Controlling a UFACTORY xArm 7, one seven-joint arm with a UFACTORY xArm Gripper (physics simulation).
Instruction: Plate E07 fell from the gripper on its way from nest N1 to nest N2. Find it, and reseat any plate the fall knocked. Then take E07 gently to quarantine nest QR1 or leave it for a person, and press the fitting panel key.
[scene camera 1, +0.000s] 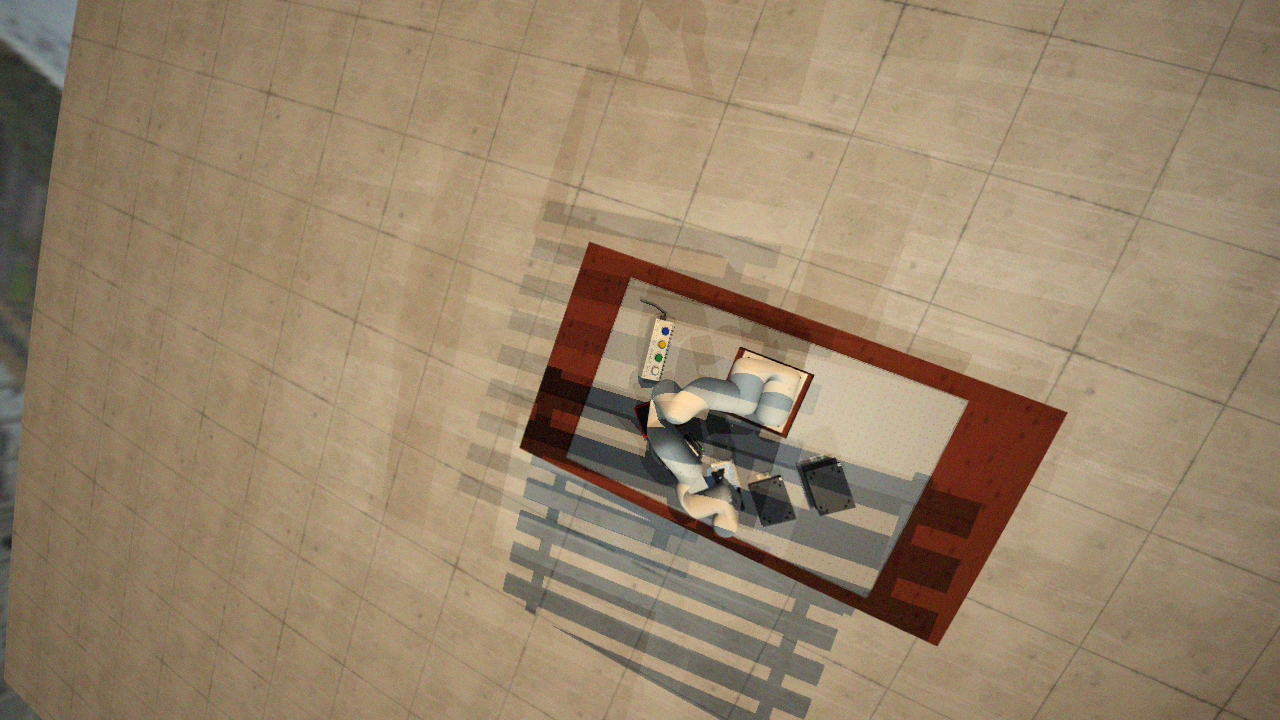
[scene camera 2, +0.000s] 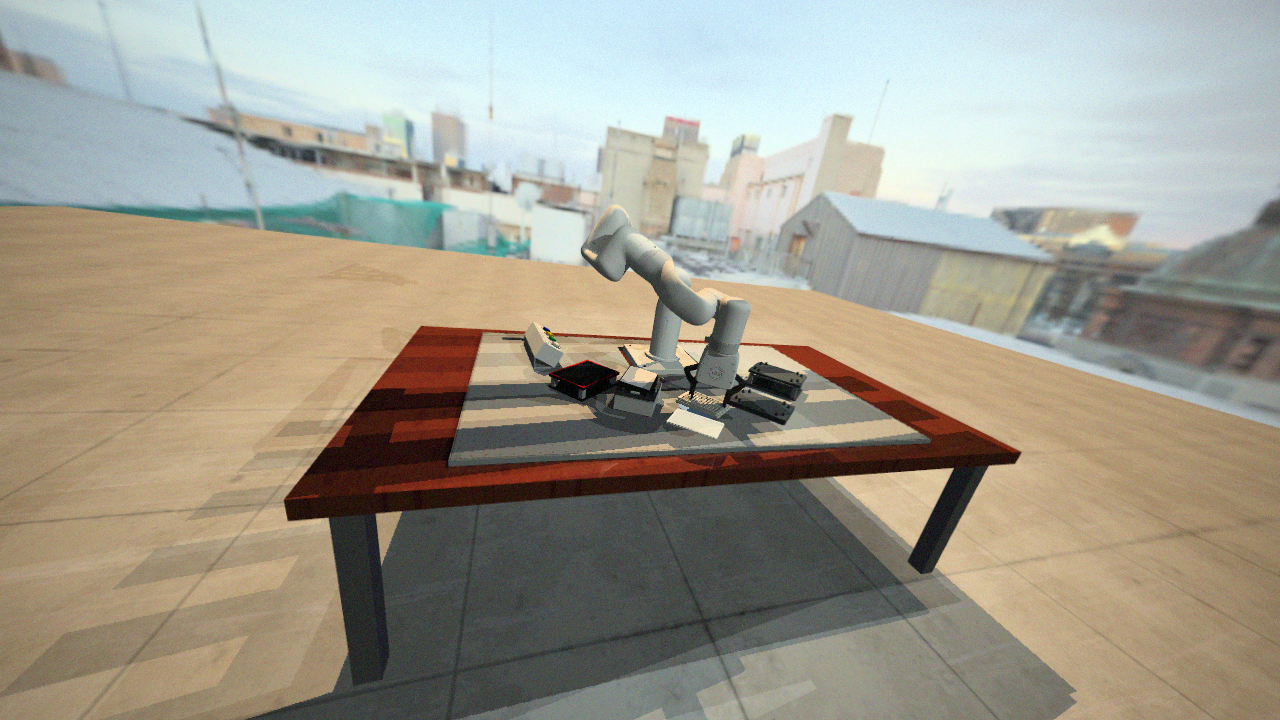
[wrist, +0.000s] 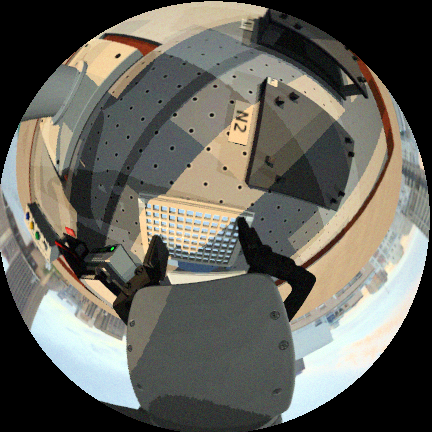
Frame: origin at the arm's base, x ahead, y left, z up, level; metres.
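Where they show: gripper, fingertip midpoint: (scene camera 1: 728, 480) (scene camera 2: 707, 400) (wrist: 198, 236); arm's base, origin of the base link: (scene camera 2: 661, 355).
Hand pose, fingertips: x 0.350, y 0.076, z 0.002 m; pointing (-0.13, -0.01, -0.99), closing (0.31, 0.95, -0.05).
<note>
Things, the pixels of their top centre, and the offset from my fingertips.
- white many-welled plate, middle of its top: (wrist: 190, 239) (scene camera 2: 703, 400) (scene camera 1: 726, 478) dx -0.001, dy -0.011, dz -0.001 m
- flat white piece, middle of its top: (wrist: 206, 288) (scene camera 2: 696, 422) (scene camera 1: 698, 493) dx +0.113, dy -0.060, dz -0.009 m
- Black nest N2, middle of its top: (wrist: 327, 154) (scene camera 2: 762, 399) (scene camera 1: 772, 503) dx -0.022, dy +0.170, dz +0.008 m
- key panel, middle of its top: (scene camera 2: 543, 331) (scene camera 1: 653, 349) dx -0.269, dy -0.486, dz +0.067 m
- red-edged black tray, middle of its top: (scene camera 2: 585, 370) (wrist: 76, 272) (scene camera 1: 658, 416) dx -0.063, dy -0.342, dz +0.030 m
A white many-welled plate (wrist: 192, 231) (scene camera 2: 700, 405) lies on the pegboard mat beside nest N2; no E07 mark is readable on it. My gripper (wrist: 198, 236) (scene camera 2: 709, 399) is open above the plate, one finger towards each side, holding nothing. A flat white piece (scene camera 2: 695, 422), like a lid, lies just beyond the plate and is partly hidden by the gripper body in the wrist view. Black nest N2 (wrist: 300, 145) (scene camera 2: 760, 404) (scene camera 1: 771, 499) stands next to the plate. The key panel (scene camera 1: 657, 349) (scene camera 2: 543, 346) (wrist: 41, 231) has blue, yellow, green and white keys. No QR1 label is readable.
A second, taller black nest (scene camera 1: 827, 485) (scene camera 2: 775, 379) (wrist: 310, 45) stands beyond N2. A grey device (scene camera 2: 637, 385) (wrist: 117, 262) with a green light stands on the plate's other side. A red-edged black tray (scene camera 2: 583, 377) is beside it, towards the panel.
</note>
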